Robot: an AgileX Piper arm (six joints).
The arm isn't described. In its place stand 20 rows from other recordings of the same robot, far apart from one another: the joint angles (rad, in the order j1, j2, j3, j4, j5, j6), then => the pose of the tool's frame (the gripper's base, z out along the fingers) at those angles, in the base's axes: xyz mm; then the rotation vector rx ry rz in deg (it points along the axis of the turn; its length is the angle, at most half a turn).
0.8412, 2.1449, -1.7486, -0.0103, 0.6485, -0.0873 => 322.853 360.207 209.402 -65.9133 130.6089 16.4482
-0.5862, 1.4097, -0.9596, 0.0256, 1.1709, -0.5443 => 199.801 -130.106 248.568 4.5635 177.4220 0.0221
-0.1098, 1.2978, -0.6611, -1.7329, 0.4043, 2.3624 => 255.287 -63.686 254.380 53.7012 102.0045 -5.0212
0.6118, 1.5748, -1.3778, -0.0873, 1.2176, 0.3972 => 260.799 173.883 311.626 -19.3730 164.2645 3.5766
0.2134, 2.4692, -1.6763, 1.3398, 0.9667, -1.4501 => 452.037 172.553 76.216 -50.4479 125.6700 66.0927
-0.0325, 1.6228, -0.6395, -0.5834, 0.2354, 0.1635 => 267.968 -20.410 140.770 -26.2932 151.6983 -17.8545
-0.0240, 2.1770, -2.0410, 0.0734, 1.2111, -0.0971 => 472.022 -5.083 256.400 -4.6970 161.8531 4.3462
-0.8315, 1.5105, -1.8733, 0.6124, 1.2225, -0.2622 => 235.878 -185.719 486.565 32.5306 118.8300 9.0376
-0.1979, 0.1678, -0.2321, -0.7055, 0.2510, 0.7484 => 58.212 -26.620 264.110 18.9339 90.6738 -13.6354
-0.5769, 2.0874, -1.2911, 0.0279, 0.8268, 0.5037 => 320.254 -206.176 111.960 92.9466 151.7466 1.7410
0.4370, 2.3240, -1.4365, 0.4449, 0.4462, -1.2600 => 394.659 203.007 54.389 -96.7732 124.0257 8.4450
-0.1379, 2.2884, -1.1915, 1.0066, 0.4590, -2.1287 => 392.956 -20.139 29.215 -79.4992 130.5578 9.3328
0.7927, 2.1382, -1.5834, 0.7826, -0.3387, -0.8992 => 369.210 344.268 227.447 -37.6222 95.6756 14.4551
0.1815, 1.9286, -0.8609, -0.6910, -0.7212, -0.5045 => 356.434 104.345 146.908 -76.5369 79.1723 -9.4674
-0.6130, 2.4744, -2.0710, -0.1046, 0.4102, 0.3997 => 455.029 -324.697 150.081 59.4991 117.7901 -11.8702
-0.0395, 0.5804, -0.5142, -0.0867, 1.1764, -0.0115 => 71.625 -10.111 254.450 0.9014 156.1677 -7.6394
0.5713, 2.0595, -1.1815, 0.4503, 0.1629, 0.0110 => 343.403 228.377 118.233 -10.2177 147.4721 28.3423
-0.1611, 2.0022, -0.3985, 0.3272, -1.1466, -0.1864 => 261.415 -69.486 81.057 17.5933 111.3675 -24.5320
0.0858, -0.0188, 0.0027, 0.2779, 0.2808, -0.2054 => 52.749 11.481 188.920 -4.3870 99.6403 10.0118
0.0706, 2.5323, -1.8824, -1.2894, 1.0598, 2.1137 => 507.509 -40.554 95.390 73.8523 96.2781 -36.3120
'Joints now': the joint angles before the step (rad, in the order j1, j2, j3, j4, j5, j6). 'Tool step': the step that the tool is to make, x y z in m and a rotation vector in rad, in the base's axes. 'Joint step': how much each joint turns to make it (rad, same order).
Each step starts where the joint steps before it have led.
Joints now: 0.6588 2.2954 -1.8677 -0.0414 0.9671 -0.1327
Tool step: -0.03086 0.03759 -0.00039 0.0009 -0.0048 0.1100
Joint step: 0.1005 0.0020 -0.0016 0.0000 -0.0049 -0.0097
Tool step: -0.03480 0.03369 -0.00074 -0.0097 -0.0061 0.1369
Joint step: 0.1003 0.0016 -0.0001 -0.0012 0.0000 -0.0376
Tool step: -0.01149 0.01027 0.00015 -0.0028 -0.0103 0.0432
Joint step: 0.0330 0.0000 0.0000 -0.0083 -0.0047 -0.0074
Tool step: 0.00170 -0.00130 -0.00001 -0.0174 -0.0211 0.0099
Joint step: 0.0000 0.0003 0.0000 -0.0290 0.0000 -0.0001
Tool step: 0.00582 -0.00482 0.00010 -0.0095 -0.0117 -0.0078
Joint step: -0.0131 0.0000 0.0000 -0.0160 -0.0001 0.0001
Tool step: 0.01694 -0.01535 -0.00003 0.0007 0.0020 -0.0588
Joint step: -0.0469 0.0000 0.0000 -0.0015 0.0018 0.0127
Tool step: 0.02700 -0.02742 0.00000 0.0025 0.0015 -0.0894
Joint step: -0.0794 0.0000 0.0000 0.0001 0.0001 0.0104
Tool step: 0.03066 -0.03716 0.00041 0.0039 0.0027 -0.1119
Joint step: -0.0997 0.0000 -0.0018 0.0017 0.0023 0.0119
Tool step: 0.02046 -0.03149 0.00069 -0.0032 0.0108 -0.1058
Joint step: -0.0767 0.0000 -0.0039 -0.0038 0.0171 0.0299
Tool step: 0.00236 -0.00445 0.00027 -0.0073 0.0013 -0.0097
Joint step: -0.0094 0.0000 -0.0014 -0.0060 0.0067 0.0017
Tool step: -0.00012 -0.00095 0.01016 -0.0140 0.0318 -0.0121
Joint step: -0.0020 0.0000 -0.0446 0.0081 0.0793 -0.0001
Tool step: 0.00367 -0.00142 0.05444 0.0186 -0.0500 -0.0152
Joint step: -0.0040 -0.0383 -0.1420 -0.0086 0.1288 0.0001
